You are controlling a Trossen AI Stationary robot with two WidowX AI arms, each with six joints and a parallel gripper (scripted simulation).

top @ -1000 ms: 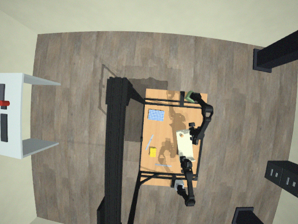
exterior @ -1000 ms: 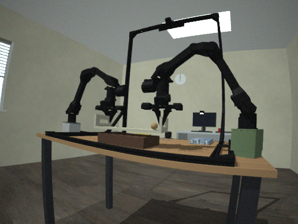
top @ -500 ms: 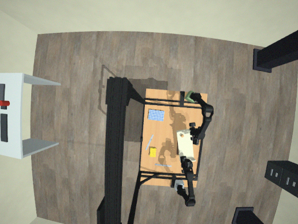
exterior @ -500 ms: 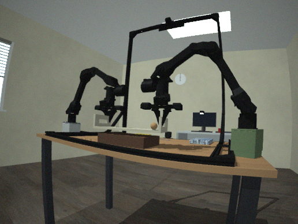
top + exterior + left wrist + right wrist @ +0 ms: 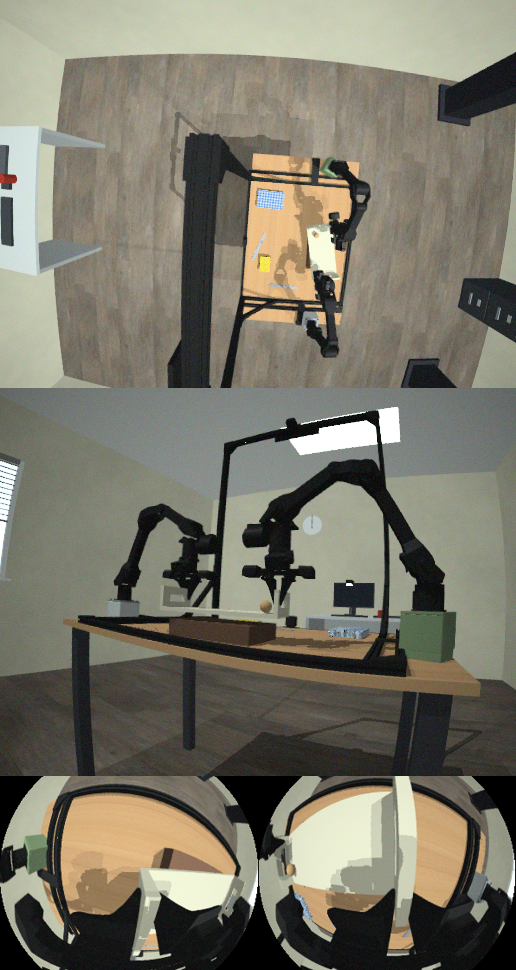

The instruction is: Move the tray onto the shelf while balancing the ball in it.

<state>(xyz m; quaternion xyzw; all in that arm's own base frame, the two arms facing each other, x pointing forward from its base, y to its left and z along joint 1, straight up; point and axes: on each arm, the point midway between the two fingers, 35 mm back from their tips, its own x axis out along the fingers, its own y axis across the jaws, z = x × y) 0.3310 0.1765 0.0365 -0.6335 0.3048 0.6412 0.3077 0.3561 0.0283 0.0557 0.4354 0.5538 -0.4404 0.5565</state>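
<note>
My left gripper is now 80 mm to the left of the orange ball, 80 mm past it and 40 mm above it. Round my left hand: white tray (180 mm to the right, 40 mm below, 20 mm behind); then shelf (180 mm to the right, 100 mm below, 20 mm behind).
</note>
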